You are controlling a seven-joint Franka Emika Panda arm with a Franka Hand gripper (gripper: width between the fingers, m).
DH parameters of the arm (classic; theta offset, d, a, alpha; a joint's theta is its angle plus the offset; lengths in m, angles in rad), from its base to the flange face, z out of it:
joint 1: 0 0.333 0 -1.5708
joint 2: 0 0 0 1.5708
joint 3: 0 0.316 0.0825 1.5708
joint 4: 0 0 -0.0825 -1.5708
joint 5: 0 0.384 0 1.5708
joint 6: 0 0 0.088 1.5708
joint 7: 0 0.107 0 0
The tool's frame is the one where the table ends.
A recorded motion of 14 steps. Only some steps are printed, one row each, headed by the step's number.
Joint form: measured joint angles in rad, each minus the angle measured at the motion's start. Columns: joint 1, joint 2, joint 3, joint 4, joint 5, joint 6, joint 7.
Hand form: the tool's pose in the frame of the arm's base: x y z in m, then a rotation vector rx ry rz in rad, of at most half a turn. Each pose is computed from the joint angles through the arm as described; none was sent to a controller.
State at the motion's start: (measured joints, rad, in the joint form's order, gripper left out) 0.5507 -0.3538 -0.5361 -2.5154 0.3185 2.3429 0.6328
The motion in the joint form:
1: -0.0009 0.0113 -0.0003 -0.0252 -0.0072 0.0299 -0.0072
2: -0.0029 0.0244 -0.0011 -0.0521 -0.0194 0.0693 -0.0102
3: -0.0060 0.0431 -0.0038 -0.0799 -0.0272 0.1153 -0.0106
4: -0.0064 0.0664 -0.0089 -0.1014 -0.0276 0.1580 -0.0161
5: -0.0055 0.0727 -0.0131 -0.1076 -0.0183 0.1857 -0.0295
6: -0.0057 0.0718 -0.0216 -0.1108 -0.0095 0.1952 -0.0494
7: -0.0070 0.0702 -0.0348 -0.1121 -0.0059 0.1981 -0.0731
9: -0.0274 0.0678 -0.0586 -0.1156 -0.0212 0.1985 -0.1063
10: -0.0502 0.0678 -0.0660 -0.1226 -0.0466 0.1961 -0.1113
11: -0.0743 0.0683 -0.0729 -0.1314 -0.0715 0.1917 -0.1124
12: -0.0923 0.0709 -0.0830 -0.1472 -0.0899 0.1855 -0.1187
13: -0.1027 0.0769 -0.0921 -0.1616 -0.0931 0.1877 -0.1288
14: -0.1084 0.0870 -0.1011 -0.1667 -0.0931 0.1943 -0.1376
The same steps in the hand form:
1: 0.4394 0.0108 0.3901 -2.5053 1.0744 0.0370
2: 0.4362 0.0095 0.3766 -2.5243 1.0845 0.0227
3: 0.4329 0.0066 0.3613 -2.5382 1.1070 0.0074
4: 0.4307 0.0036 0.3470 -2.5496 1.1274 -0.0057
5: 0.4313 0.0011 0.3442 -2.5447 1.1294 -0.0300
6: 0.4311 -0.0029 0.3435 -2.5395 1.1233 -0.0409
7: 0.4309 -0.0091 0.3430 -2.5382 1.1138 -0.0487
9: 0.4291 -0.0273 0.3409 -2.5439 1.1144 -0.0637
10: 0.4258 -0.0391 0.3374 -2.5568 1.1269 -0.0651
11: 0.4213 -0.0507 0.3328 -2.5678 1.1459 -0.0594
12: 0.4142 -0.0600 0.3242 -2.5798 1.1607 -0.0365
13: 0.4085 -0.0663 0.3160 -2.5836 1.1740 -0.0188
14: 0.4062 -0.0720 0.3106 -2.5856 1.1869 -0.0142

